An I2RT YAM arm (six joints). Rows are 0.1 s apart.
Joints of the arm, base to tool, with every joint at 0 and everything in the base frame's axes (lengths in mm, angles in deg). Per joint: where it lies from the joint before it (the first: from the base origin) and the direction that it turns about. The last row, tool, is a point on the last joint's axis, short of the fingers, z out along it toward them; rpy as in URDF.
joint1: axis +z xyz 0 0 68
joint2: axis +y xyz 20 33.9 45.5
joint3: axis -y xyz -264 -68.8 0
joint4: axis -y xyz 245 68.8 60
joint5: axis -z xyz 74 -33.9 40.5
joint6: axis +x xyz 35.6 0 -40.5
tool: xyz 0 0 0 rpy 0 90 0
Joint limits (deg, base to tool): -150..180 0..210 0..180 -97..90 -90..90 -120..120
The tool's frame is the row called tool.
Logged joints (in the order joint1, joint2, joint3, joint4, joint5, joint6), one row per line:
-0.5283 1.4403 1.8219 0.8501 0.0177 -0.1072
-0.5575 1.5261 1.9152 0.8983 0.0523 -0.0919
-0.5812 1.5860 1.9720 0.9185 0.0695 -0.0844
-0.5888 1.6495 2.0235 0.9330 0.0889 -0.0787
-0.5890 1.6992 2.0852 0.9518 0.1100 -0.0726
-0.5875 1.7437 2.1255 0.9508 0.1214 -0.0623
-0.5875 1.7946 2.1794 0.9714 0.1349 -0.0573
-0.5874 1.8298 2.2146 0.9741 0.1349 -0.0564
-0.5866 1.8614 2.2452 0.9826 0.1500 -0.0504
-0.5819 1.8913 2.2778 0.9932 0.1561 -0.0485
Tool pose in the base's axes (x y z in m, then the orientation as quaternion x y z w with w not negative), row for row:
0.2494 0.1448 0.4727 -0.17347 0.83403 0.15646 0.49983
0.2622 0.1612 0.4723 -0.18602 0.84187 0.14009 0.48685
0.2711 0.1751 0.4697 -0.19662 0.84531 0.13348 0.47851
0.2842 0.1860 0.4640 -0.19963 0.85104 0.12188 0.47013
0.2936 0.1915 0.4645 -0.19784 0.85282 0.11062 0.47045
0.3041 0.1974 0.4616 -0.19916 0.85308 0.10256 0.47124
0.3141 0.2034 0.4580 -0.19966 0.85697 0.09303 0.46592
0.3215 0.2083 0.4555 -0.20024 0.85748 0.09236 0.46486
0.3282 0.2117 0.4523 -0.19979 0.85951 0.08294 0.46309
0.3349 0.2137 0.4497 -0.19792 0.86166 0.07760 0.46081
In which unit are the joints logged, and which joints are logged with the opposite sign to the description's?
The joints are logged in radians. Opposite sign: joint1, joint4, joint6.
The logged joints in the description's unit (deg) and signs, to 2 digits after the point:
30.27 82.52 104.39 -48.71 1.01 6.14
31.94 87.44 109.73 -51.47 3.00 5.27
33.30 90.87 112.99 -52.63 3.98 4.84
33.74 94.51 115.94 -53.46 5.09 4.51
33.75 97.36 119.47 -54.53 6.30 4.16
33.66 99.91 121.78 -54.48 6.96 3.57
33.66 102.82 124.87 -55.66 7.73 3.28
33.66 104.84 126.89 -55.81 7.73 3.23
33.61 106.65 128.64 -56.30 8.59 2.89
33.34 108.36 130.51 -56.91 8.94 2.78

